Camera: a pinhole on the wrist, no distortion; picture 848 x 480 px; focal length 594.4 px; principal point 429.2 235.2 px. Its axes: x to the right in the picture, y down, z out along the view. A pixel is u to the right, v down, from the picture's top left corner.
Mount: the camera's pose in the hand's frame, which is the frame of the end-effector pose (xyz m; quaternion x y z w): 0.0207 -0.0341 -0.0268 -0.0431 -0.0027 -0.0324 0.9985
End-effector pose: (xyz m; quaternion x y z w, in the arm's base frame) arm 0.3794 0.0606 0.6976 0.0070 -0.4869 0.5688 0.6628
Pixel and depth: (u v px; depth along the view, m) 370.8 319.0 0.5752
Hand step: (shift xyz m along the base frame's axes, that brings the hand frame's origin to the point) -0.4155 -0.2921 0.2081
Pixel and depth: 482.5 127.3 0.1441
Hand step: -0.0428 -0.0606 0.1096
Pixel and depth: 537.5 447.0 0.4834
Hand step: -0.4271 -0.0986 0.2148
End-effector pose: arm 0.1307 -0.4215 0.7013 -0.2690 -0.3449 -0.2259 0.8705
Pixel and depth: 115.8 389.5 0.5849
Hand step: -0.3344 0.5361 0.0739
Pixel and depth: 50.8 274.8 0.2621
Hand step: -0.1972 0.1872 0.0328
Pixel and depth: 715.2 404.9 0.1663
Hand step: 0.0161 0.0799 0.1512
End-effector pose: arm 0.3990 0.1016 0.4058 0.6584 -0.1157 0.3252 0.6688
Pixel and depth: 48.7 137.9 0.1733
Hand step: -0.0064 -0.1638 -0.0705
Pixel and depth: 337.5 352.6 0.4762
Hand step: 0.0219 -0.4414 0.1035
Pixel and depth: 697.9 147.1 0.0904
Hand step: 0.0885 -0.0415 0.0080
